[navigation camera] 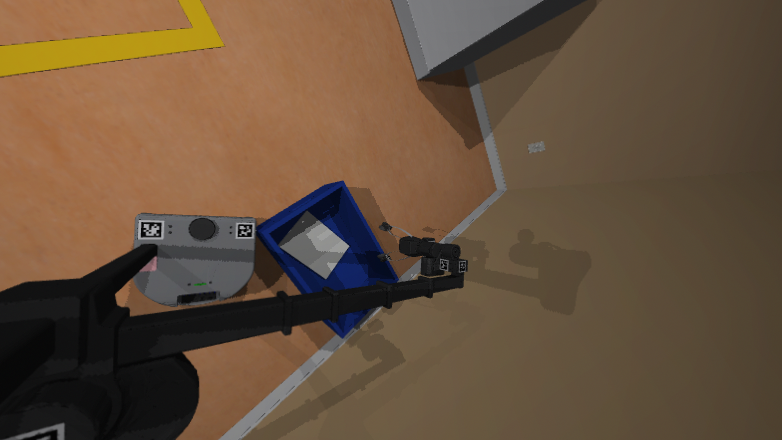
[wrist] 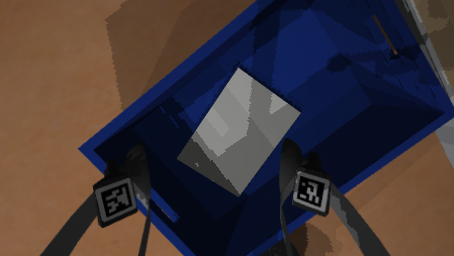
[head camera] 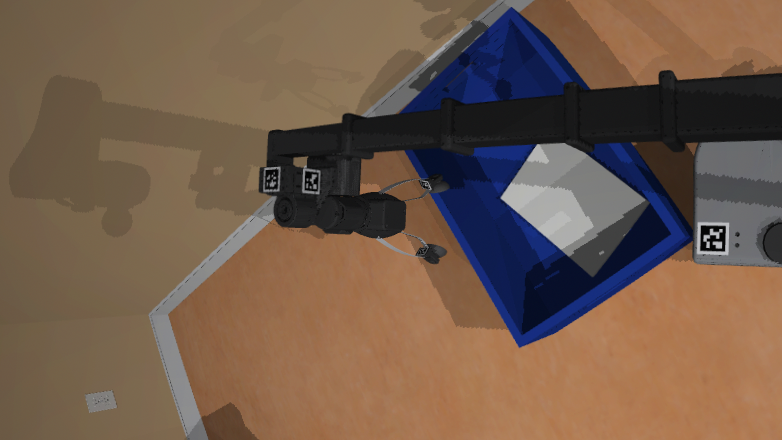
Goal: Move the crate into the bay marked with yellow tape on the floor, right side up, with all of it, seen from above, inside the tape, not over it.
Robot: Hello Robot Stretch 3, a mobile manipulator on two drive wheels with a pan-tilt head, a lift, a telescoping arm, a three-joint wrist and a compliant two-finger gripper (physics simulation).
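Seen in the pictures: gripper, fingertip midpoint: (navigation camera: 380, 241) (wrist: 215, 159) (head camera: 442, 219); robot's base, link origin: (navigation camera: 202, 227) (head camera: 780, 240).
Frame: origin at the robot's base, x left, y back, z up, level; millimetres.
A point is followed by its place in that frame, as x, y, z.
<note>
The blue open-topped crate (head camera: 492, 240) {-633, -16, 95} (navigation camera: 358, 235) {-663, 25, 96} (wrist: 345, 130) {-468, 372, 50} stands upright on the floor, turned at an angle, one corner at the wall's baseboard and another close beside my base. A pale grey-white block (head camera: 568, 202) {-469, 76, 34} (navigation camera: 314, 246) {-451, 84, 34} (wrist: 240, 120) {-506, 89, 34} lies in it. My arm crosses above the crate and hides part of it. My gripper (head camera: 436, 218) {-547, 21, 462} (navigation camera: 385, 241) {-547, 21, 462} (wrist: 215, 159) {-547, 21, 462} is open, with nothing between the fingers. It hangs near the crate's wall-facing long side, facing back toward my base. The yellow tape (navigation camera: 109, 51) {276, -588, 1} shows in part at the navigation view's top left, apart from the crate.
My grey base (head camera: 738, 186) {-83, 98, 160} (navigation camera: 218, 262) {-51, 117, 160} is next to the crate's near corner. A white baseboard (head camera: 176, 355) {-2077, -550, 20} (navigation camera: 486, 120) {-1847, -926, 73} runs along the tan walls and their corner. A large grey box-shaped object (navigation camera: 475, 27) {-1041, -1038, 501} stands by the wall at the navigation view's top.
</note>
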